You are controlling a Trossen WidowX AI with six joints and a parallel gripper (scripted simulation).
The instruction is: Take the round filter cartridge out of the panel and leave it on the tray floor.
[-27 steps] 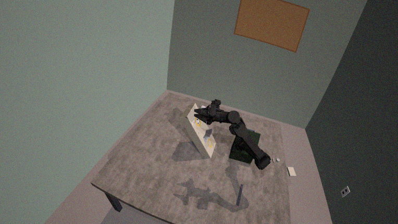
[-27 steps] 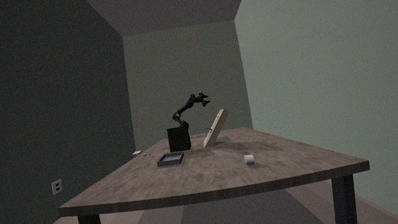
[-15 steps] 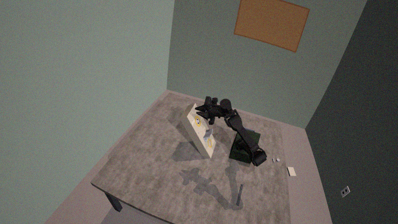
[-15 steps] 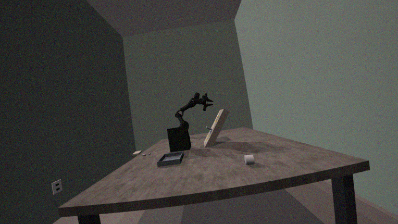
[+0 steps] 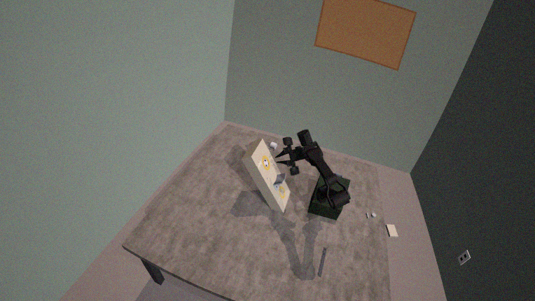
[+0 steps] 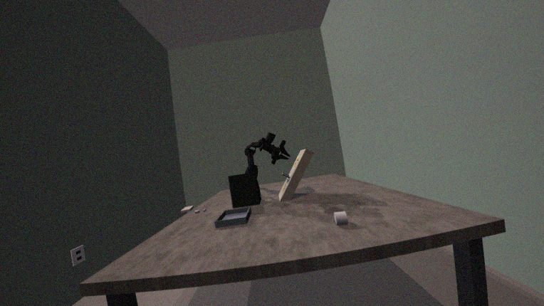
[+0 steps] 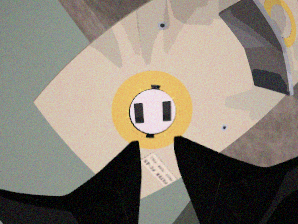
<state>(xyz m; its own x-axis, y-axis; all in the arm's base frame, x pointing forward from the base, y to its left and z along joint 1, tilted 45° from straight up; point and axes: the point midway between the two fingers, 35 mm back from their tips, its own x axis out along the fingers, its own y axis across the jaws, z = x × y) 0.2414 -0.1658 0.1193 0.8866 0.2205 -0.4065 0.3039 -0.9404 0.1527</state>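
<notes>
My gripper tip is 60 mm short of the filter cartridge, 10 mm to the left of it and 50 mm above it. The rest, counted from my gripper tip: tray: 390 mm behind, 230 mm to the right, 260 mm below; then card: 780 mm behind, 130 mm to the left, 260 mm below; then beige service panel: 20 mm ahead, 120 mm below.
</notes>
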